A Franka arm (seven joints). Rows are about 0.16 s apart.
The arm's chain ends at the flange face. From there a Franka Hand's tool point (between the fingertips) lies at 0.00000 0.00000 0.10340 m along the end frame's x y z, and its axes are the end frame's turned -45 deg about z.
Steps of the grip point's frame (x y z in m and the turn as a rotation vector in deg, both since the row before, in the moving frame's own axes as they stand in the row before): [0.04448 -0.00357 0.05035 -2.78 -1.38 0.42]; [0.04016 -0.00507 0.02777 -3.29 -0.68 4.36]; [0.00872 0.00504 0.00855 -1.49 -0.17 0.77]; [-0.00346 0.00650 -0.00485 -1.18 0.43 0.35]
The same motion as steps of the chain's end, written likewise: [0.02716 -0.03929 0.05050 -2.94 0.99 0.42]; [0.02168 -0.03717 0.02795 -2.81 1.85 4.36]; [0.00806 -0.00473 0.00859 -1.17 0.93 0.77]; [0.00010 0.00608 -0.00483 -0.53 1.14 0.35]
